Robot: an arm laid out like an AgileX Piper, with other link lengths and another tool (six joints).
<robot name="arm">
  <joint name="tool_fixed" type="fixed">
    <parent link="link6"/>
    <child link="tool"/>
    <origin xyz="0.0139 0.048 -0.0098" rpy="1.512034 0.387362 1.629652"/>
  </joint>
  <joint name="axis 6" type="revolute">
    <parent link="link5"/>
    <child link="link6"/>
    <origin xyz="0.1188 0 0.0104" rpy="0 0 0"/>
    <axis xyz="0.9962 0 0.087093"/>
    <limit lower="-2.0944" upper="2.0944"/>
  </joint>
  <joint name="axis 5" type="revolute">
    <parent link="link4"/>
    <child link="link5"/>
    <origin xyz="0 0 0" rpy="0 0 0"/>
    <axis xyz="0 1 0"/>
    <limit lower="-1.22" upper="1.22"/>
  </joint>
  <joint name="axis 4" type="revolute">
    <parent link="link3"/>
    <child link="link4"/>
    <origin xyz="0.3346 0 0.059" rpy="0 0 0"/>
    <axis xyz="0.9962 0 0.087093"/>
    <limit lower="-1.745" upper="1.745"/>
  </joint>
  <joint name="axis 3" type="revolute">
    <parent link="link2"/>
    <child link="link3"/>
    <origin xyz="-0.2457 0 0.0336" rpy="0 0 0"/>
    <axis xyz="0 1 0"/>
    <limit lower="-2.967" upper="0"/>
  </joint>
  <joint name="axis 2" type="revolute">
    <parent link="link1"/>
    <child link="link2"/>
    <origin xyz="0 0 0" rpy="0 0 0"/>
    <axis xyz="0 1 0"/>
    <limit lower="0" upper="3.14"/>
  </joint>
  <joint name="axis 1" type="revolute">
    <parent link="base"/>
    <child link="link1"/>
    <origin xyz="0 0 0.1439" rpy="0 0 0"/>
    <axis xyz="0 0 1"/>
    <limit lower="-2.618" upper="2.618"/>
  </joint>
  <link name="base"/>
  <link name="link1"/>
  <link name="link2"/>
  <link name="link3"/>
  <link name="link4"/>
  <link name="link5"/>
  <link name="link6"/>
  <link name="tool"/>
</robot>
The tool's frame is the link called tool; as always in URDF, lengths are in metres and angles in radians.
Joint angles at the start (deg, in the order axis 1, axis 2, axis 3, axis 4, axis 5, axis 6):
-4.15, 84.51, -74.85, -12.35, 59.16, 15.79
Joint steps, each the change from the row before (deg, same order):
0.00, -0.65, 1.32, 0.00, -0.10, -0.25
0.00, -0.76, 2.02, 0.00, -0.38, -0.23
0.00, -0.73, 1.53, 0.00, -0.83, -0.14
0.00, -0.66, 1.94, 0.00, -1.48, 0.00
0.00, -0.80, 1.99, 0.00, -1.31, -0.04
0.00, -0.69, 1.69, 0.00, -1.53, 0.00
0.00, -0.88, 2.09, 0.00, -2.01, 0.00
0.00, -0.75, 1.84, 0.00, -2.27, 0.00
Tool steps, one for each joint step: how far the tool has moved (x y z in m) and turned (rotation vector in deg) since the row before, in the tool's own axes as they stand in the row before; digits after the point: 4 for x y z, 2 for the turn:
0.0015, -0.0056, 0.0022, 0.57, 0.13, -0.32
0.0025, -0.0083, 0.0052, 0.87, 0.23, -0.39
0.0016, -0.0049, 0.0029, -0.03, 0.08, -0.29
0.0022, -0.0054, 0.0055, -0.22, 0.12, -0.25
0.0023, -0.0061, 0.0047, -0.14, 0.13, -0.26
0.0019, -0.0043, 0.0038, -0.55, 0.06, -0.22
0.0023, -0.0052, 0.0045, -0.82, 0.06, -0.28
0.0020, -0.0036, 0.0039, -1.19, 0.01, -0.28

